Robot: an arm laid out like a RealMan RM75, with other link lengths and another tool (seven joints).
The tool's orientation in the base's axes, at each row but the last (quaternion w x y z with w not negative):
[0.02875 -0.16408 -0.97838 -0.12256]
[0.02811 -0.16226 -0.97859 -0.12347]
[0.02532 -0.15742 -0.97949 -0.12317]
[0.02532 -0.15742 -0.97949 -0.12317]
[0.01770 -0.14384 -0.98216 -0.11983]
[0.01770 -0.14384 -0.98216 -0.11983]
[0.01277 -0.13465 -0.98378 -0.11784]
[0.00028 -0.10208 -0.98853 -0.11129]
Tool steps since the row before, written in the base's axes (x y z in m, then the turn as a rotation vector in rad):
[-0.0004 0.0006 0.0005 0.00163 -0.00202 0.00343]
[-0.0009 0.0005 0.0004 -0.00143 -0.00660 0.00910]
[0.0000 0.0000 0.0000 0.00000 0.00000 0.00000]
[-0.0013 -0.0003 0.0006 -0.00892 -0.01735 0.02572]
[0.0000 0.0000 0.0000 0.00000 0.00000 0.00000]
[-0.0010 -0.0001 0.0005 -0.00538 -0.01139 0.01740]
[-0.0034 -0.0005 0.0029 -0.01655 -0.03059 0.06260]
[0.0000 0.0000 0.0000 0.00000 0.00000 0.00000]
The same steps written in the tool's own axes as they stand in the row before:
[0.0006 0.0005 -0.0003 -0.00184 -0.00053 -0.00385]
[0.0010 0.0003 -0.0002 0.00017 -0.00440 -0.01044]
[0.0000 0.0000 0.0000 0.00000 0.00000 0.00000]
[0.0012 -0.0005 -0.0006 0.00550 -0.01277 -0.02913]
[0.0000 0.0000 0.0000 0.00000 0.00000 0.00000]
[0.0010 -0.0003 -0.0005 0.00319 -0.00813 -0.01963]
[0.0033 -0.0007 -0.0030 0.01149 -0.01877 -0.06815]
[0.0000 0.0000 0.0000 0.00000 0.00000 0.00000]

